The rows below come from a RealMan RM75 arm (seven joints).
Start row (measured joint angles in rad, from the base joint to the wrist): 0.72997 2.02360 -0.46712 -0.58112 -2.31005 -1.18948 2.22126
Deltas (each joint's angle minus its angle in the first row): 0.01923 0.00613 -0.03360 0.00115 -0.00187 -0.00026 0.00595; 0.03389 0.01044 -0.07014 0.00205 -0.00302 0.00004 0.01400; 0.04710 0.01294 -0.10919 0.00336 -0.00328 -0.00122 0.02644; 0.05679 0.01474 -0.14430 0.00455 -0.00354 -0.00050 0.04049; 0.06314 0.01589 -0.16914 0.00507 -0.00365 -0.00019 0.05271; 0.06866 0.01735 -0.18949 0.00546 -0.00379 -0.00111 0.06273; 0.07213 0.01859 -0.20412 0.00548 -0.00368 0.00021 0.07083; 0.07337 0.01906 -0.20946 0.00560 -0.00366 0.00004 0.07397; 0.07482 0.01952 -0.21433 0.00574 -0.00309 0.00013 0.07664; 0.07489 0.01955 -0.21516 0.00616 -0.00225 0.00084 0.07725; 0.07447 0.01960 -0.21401 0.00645 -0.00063 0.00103 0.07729
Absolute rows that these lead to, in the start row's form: 0.74920 2.02973 -0.50072 -0.57997 -2.31192 -1.18974 2.22721; 0.76386 2.03404 -0.53726 -0.57907 -2.31307 -1.18944 2.23526; 0.77707 2.03654 -0.57631 -0.57776 -2.31333 -1.19070 2.24770; 0.78676 2.03834 -0.61142 -0.57657 -2.31359 -1.18998 2.26175; 0.79311 2.03949 -0.63626 -0.57605 -2.31370 -1.18967 2.27397; 0.79863 2.04095 -0.65661 -0.57566 -2.31384 -1.19059 2.28399; 0.80210 2.04219 -0.67124 -0.57564 -2.31373 -1.18927 2.29209; 0.80334 2.04266 -0.67658 -0.57552 -2.31371 -1.18944 2.29523; 0.80479 2.04312 -0.68145 -0.57538 -2.31314 -1.18935 2.29790; 0.80486 2.04315 -0.68228 -0.57496 -2.31230 -1.18864 2.29851; 0.80444 2.04320 -0.68113 -0.57467 -2.31068 -1.18845 2.29855
